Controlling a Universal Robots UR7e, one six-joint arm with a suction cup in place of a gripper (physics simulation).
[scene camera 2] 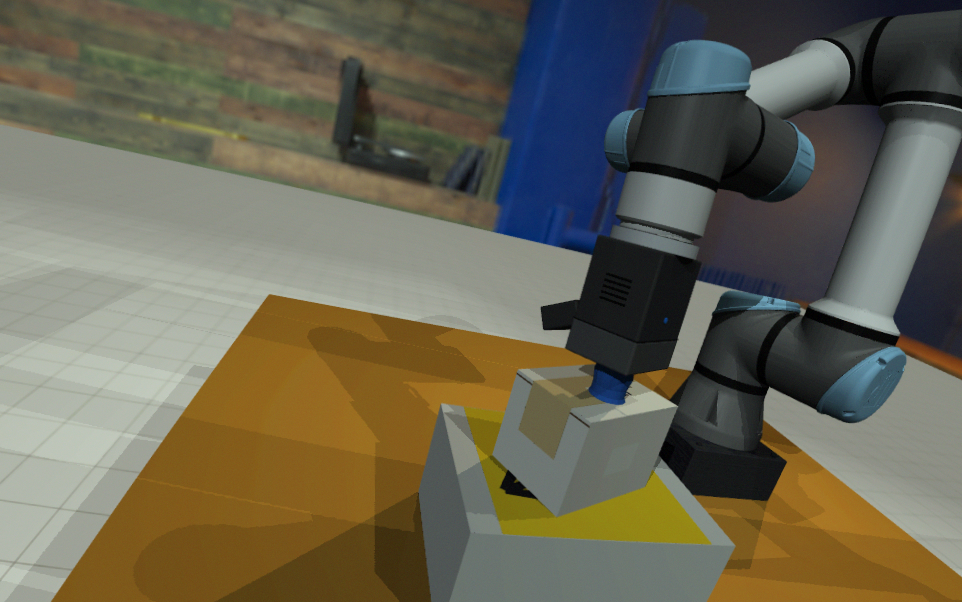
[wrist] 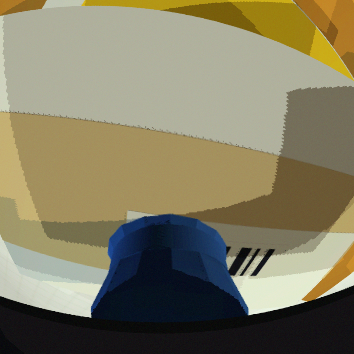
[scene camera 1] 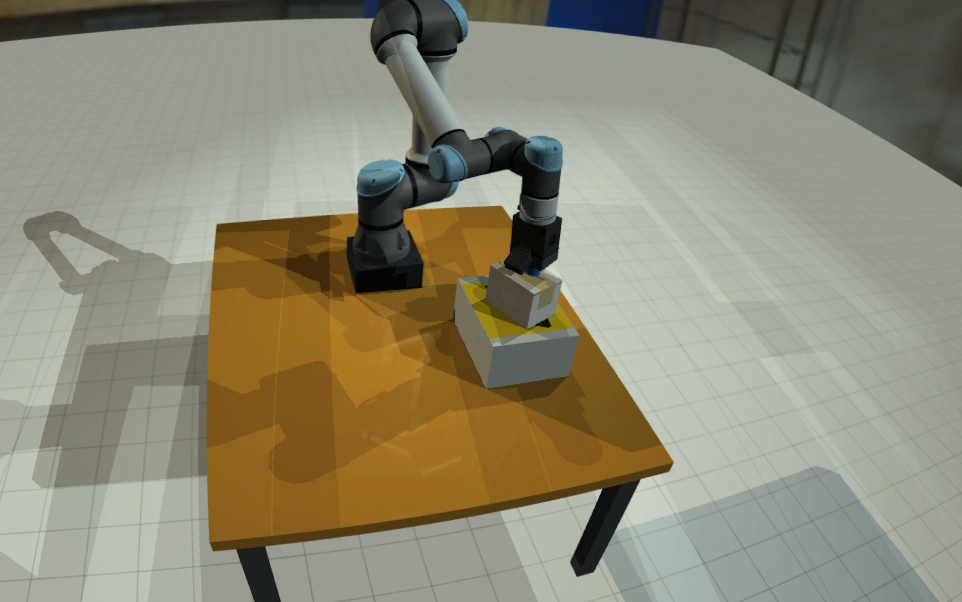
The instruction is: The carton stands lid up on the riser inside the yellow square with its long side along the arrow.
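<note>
The pale carton (scene camera 1: 509, 296) (scene camera 2: 622, 454) (wrist: 140, 85) is upright, lid up with brown tape on top, over the yellow square (scene camera 1: 500, 325) (scene camera 2: 603, 525) (wrist: 280, 27) on the grey riser (scene camera 1: 532, 362) (scene camera 2: 595, 571). Its base is at or very close to the surface; I cannot tell whether it touches. The black arrow (scene camera 1: 544, 323) (scene camera 2: 516, 485) is mostly covered; its visible part shows by the taped short end, and the long side looks roughly along it. My suction cup (scene camera 1: 534, 271) (scene camera 2: 610, 386) (wrist: 167, 265) is on the lid and holds the carton.
The riser stands on the orange table (scene camera 1: 418, 425) (scene camera 2: 234, 454), near its right edge in scene camera 1. The arm's black base (scene camera 1: 386, 273) (scene camera 2: 730, 468) stands behind it on the table. A barcode label (wrist: 250, 262) shows beside the cup in the wrist view.
</note>
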